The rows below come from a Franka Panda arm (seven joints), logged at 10 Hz.
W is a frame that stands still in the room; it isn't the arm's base.
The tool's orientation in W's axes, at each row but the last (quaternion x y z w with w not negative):
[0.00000, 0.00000, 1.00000, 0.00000]
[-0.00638, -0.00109, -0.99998, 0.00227]
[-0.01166, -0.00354, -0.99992, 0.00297]
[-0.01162, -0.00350, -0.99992, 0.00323]
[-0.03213, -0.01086, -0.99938, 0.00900]
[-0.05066, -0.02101, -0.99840, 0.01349]
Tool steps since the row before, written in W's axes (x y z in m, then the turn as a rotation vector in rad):
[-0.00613, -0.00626, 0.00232, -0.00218, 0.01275, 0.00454]
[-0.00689, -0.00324, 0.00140, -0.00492, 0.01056, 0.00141]
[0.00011, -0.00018, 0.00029, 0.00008, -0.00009, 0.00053]
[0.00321, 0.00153, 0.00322, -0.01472, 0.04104, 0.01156]
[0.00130, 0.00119, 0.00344, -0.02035, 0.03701, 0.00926]
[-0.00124, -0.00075, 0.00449, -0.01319, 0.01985, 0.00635]
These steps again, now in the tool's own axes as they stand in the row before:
[0.00613, 0.00626, 0.00232, 0.00218, -0.01275, 0.00454]
[0.00692, 0.00321, 0.00130, 0.00489, -0.01058, 0.00137]
[-0.00010, 0.00018, 0.00029, -0.00007, 0.00009, 0.00053]
[-0.00314, -0.00149, 0.00330, 0.01472, -0.04105, 0.01151]
[-0.00110, -0.00109, 0.00354, 0.02026, -0.03718, 0.00876]
[0.00171, 0.00090, 0.00431, 0.01327, -0.01995, 0.00584]

